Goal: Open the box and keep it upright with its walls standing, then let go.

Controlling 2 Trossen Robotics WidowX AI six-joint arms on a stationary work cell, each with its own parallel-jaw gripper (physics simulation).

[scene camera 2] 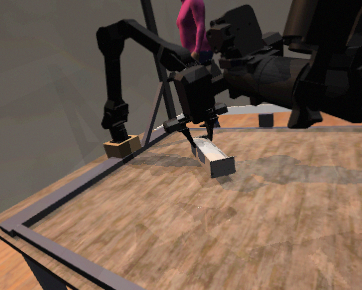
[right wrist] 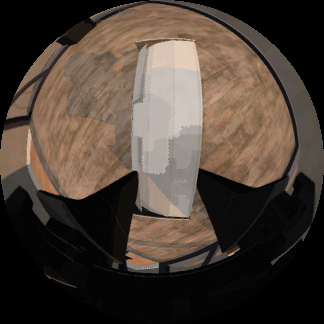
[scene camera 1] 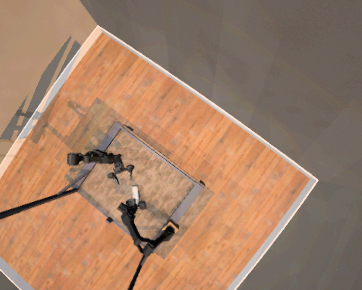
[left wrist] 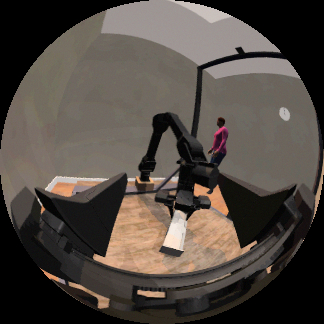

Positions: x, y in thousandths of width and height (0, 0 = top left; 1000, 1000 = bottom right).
Scene:
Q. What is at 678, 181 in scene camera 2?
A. The left gripper.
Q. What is the left gripper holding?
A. Nothing.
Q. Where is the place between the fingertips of the right gripper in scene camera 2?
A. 559, 498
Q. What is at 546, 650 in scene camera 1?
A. A dark metal frame.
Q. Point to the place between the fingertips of the right gripper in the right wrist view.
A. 514, 535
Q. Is the left gripper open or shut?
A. Open.

